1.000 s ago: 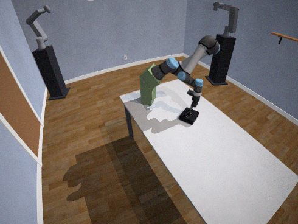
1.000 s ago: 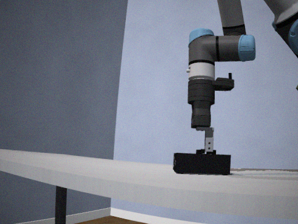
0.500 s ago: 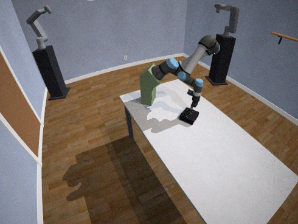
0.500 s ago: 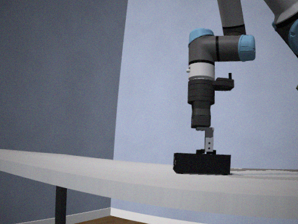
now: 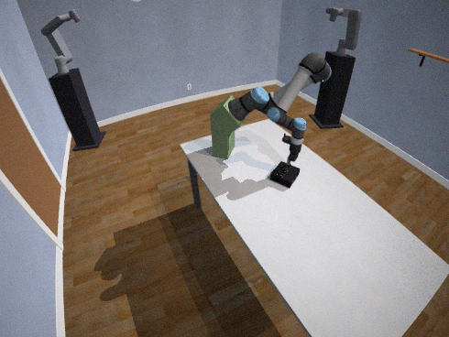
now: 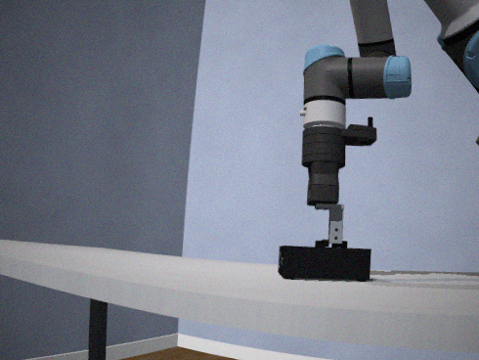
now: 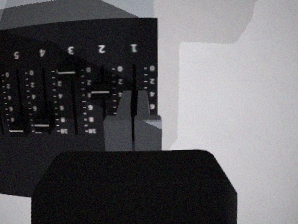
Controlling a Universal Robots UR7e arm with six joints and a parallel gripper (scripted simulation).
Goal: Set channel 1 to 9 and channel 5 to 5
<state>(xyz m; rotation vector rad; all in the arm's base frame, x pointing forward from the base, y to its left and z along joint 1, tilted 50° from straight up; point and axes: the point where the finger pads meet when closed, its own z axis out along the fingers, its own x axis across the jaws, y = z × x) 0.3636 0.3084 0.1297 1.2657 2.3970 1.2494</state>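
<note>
My hand is 10 mm to the right of the channel 1 fader cap, 10 mm short of it and 10 mm above it. From my hand the other things lie so: channel 2 fader cap (20 mm to the right, 10 mm below, 10 mm ahead); channel 3 fader cap (50 mm to the right, 10 mm below, 10 mm ahead); channel 5 fader cap (70 mm ahead, 50 mm to the right, 10 mm below).
</note>
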